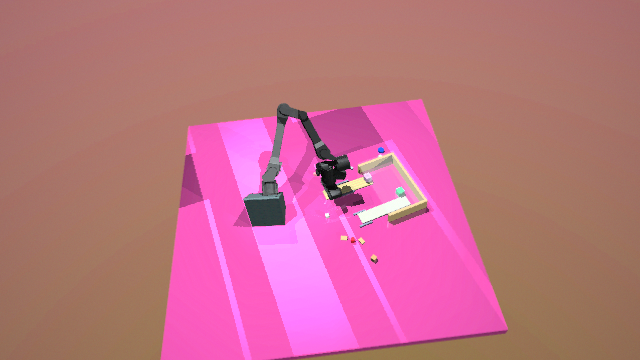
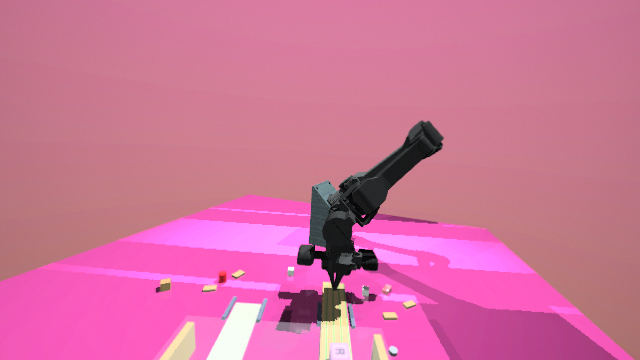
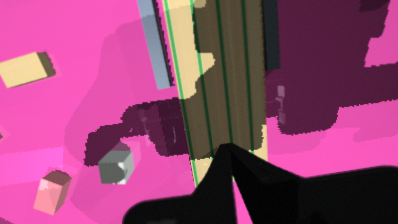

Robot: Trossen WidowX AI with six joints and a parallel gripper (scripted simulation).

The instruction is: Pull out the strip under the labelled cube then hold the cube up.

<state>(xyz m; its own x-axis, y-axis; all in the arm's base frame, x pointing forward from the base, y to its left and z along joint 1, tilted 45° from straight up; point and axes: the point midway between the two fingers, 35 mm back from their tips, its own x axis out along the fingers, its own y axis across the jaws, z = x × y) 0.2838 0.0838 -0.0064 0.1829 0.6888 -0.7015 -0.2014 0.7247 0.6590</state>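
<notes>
Now: gripper tip 13 cm to the right of the grey ball and 13 cm short of it. Round my gripper tip: white strip: 23 cm ahead, 14 cm to the right; blue ball: 30 cm ahead, 21 cm to the left.
</notes>
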